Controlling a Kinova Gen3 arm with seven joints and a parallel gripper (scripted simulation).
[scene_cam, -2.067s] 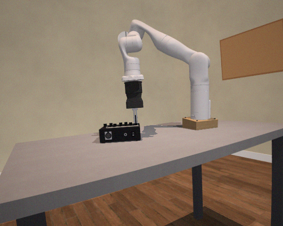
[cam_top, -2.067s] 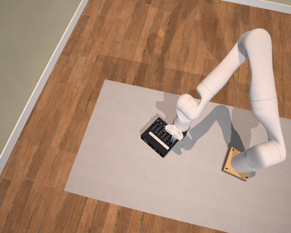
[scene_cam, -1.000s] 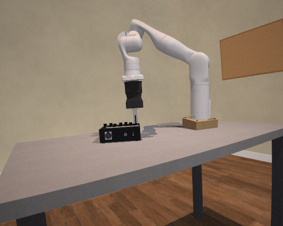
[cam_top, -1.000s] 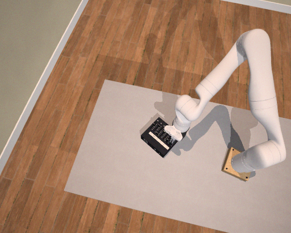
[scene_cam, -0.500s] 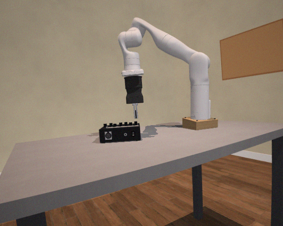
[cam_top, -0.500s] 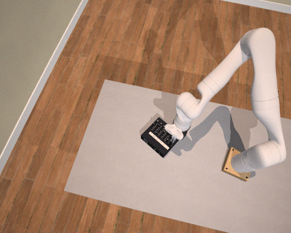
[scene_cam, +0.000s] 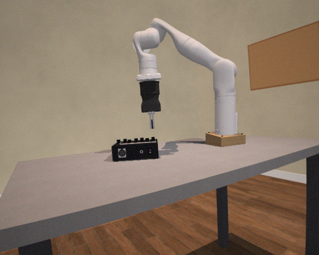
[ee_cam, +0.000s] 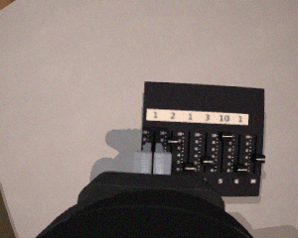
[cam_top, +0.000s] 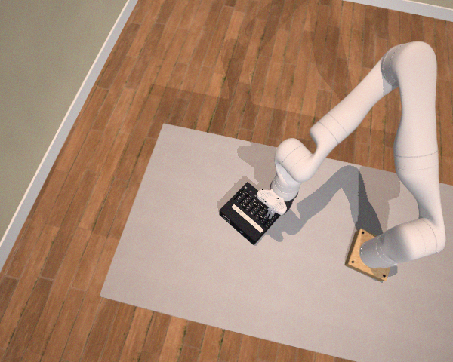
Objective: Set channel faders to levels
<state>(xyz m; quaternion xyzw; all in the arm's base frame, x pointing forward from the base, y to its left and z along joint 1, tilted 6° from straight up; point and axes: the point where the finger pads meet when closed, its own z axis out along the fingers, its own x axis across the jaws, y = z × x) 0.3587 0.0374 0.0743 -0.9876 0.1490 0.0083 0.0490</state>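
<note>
The master fader cap lies 13 cm ahead of my hand, 5 cm to the right of it and 5 cm below it.
</note>
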